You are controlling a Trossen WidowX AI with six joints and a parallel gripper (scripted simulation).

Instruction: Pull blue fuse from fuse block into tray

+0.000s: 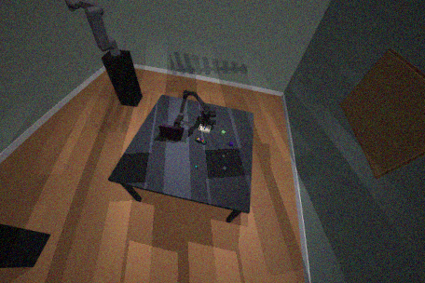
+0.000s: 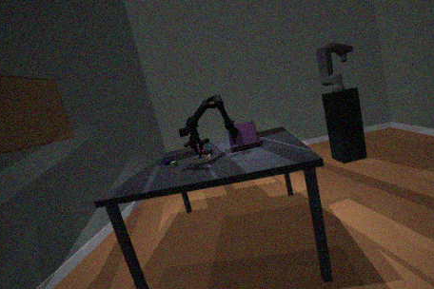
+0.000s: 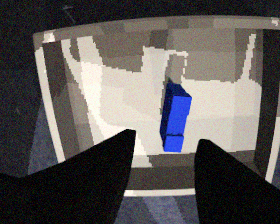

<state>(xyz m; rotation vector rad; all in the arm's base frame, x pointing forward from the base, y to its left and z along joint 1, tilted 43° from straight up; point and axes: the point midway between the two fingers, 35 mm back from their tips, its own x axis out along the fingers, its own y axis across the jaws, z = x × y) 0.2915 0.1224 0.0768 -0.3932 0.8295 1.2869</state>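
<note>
The blue fuse lies 3 cm below my gripper tip. The rest, counted from my gripper tip: pale tray (5 cm below).
</note>
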